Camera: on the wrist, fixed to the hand. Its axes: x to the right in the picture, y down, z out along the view.
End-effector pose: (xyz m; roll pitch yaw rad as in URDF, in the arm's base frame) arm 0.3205 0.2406 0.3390 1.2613 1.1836 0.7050
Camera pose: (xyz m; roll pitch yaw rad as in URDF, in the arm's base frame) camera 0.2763 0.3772 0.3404 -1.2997 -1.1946 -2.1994
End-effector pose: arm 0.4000 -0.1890 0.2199 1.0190 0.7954 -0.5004
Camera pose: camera 0.4909 -0.0779 0.2187 -0.9226 -0.8327 2.7587
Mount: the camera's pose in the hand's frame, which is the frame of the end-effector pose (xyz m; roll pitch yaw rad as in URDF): 0.0194 0.0893 -0.1107 0.1816 -0.0886 -3.1348
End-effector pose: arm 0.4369 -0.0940 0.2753 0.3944 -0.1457 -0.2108
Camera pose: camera 0.4915 0.0221 0.2109 -0.2082 0.0664 2.9711
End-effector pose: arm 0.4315 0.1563 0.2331 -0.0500 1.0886 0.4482
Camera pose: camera 0.3115 0.1914 0.1626 0.2264 -1.1774 -2.6873
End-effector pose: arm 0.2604 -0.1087 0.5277 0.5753 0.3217 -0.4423
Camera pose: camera 0.3222 0.0116 0.4795 -0.4138 -0.3918 2.7576
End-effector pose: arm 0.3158 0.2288 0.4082 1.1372 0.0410 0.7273
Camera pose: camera 0.2396 0.3457 0.4419 -0.9600 -0.0719 -2.3308
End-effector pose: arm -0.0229 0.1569 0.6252 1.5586 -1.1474 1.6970
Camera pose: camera -0.1247 0.0712 0.6790 -1.1800 1.1443 -1.2288
